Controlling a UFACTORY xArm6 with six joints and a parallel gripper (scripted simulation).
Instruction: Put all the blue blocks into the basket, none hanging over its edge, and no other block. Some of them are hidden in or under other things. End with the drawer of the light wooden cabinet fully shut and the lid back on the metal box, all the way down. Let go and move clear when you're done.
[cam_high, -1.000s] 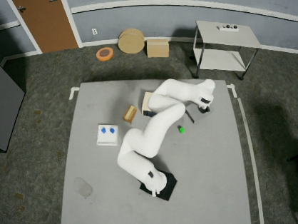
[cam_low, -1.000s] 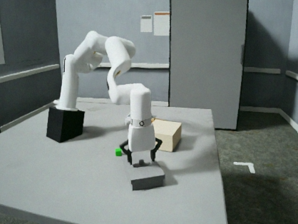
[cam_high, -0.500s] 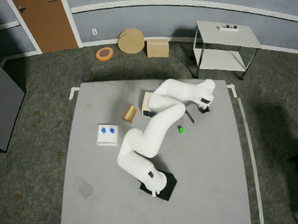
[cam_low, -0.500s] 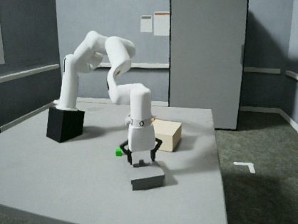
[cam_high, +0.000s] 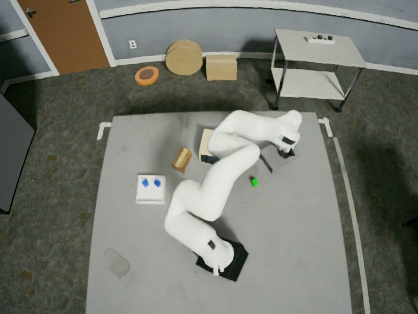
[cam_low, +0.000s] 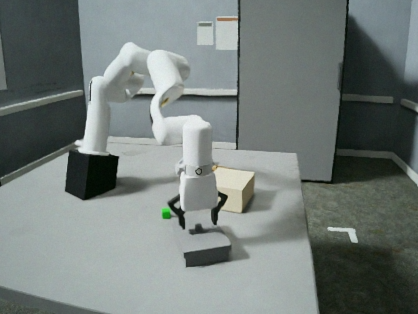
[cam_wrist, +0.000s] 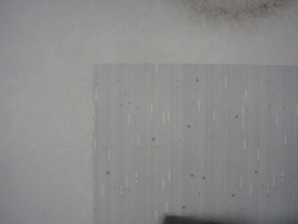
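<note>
My hand is 30 mm above the lid. Round my hand: light wooden cabinet 60 mm ahead, 320 mm to the left, 40 mm below; metal box 50 mm below; green block 140 mm behind, 160 mm to the left, 60 mm below.
</note>
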